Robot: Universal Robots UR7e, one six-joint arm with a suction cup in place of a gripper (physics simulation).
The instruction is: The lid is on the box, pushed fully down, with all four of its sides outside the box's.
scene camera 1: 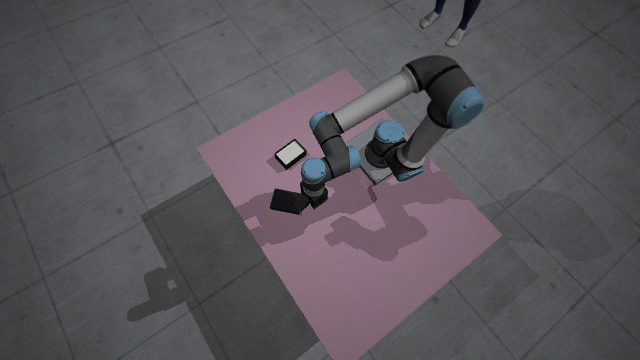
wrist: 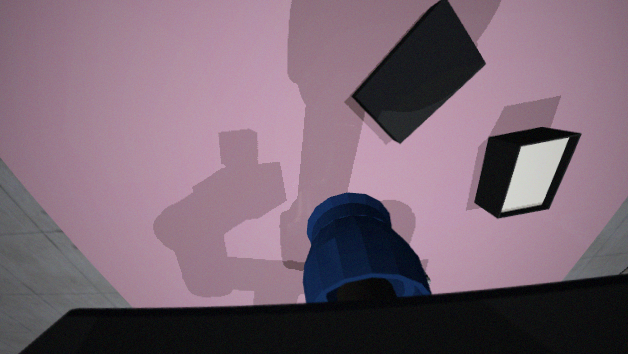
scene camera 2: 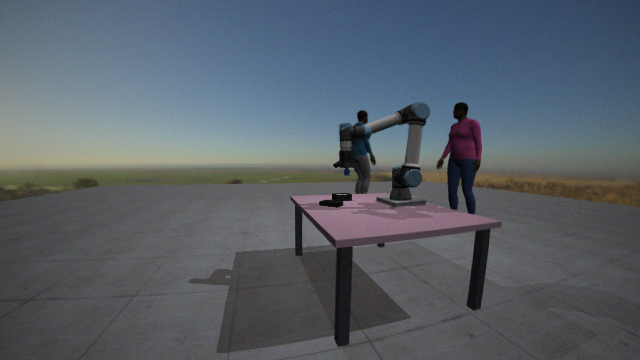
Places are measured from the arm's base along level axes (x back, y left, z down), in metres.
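Pixels of known places: end effector, tool point: (wrist: pixel 349 230) (scene camera 2: pixel 346 175); arm's base, origin of the base link: (scene camera 1: pixel 380 153) (scene camera 2: pixel 400 198).
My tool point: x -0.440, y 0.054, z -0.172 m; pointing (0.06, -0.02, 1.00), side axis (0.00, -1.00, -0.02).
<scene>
Ahead of a thing's pixels: the offset from my tool point to its top centre.
The black lid {dx -0.056, dy -0.123, dz +0.181 m} (scene camera 1: pixel 285 200) (scene camera 2: pixel 330 203) (wrist: pixel 420 75) lies flat on the table, closed top up, apart from the box. The black box {dx +0.092, dy -0.307, dz +0.160 m} (scene camera 1: pixel 281 162) (scene camera 2: pixel 342 197) (wrist: pixel 496 172) stands upright and uncovered, its opening up and a white surface showing inside. In the wrist view the box is to the lower right of the lid. My gripper, a blue suction cup (scene camera 2: pixel 346 172) (wrist: pixel 348 205), hangs high above the table, with nothing on it, and touches neither lid nor box. In scene camera 1 the cup is hidden under the wrist, which partly overlaps the lid's edge.
The pink table (scene camera 1: pixel 360 300) (scene camera 2: pixel 400 236) carries the arm's grey base plate (scene camera 1: pixel 376 177) (scene camera 2: pixel 401 202) behind the lid and box. Arm shadows cross the table. One person (scene camera 2: pixel 465 145) stands beyond the table, and another (scene camera 2: pixel 364 150) is behind the arm's wrist.
</scene>
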